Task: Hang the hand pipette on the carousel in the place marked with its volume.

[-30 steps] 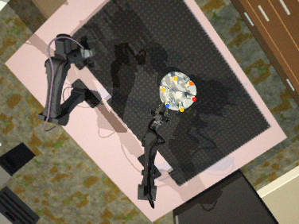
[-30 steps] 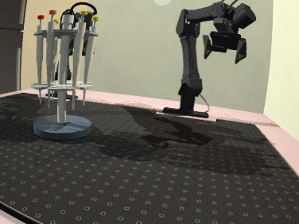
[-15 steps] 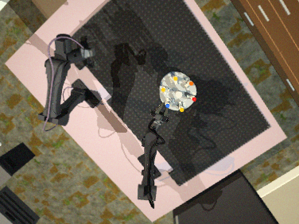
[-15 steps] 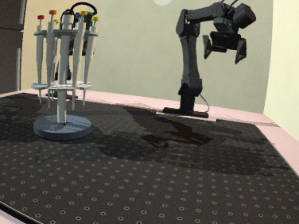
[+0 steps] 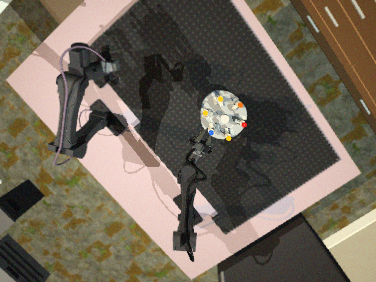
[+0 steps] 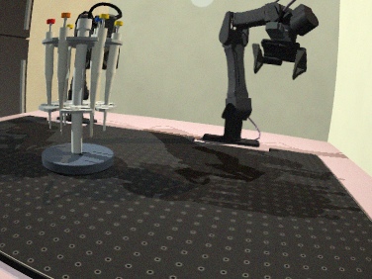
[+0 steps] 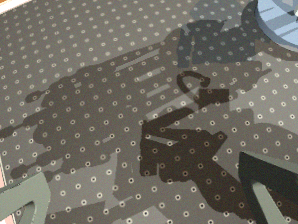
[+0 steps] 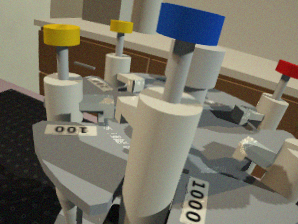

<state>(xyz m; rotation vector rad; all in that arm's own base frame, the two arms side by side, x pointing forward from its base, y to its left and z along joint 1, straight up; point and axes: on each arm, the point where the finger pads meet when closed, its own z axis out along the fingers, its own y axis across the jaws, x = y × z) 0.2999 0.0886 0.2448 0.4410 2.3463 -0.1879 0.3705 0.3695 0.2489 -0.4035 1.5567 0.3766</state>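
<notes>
Right now the pipette is 1 cm ahead of my right hand, 1 cm to the left of it and 2 cm below it.
</notes>
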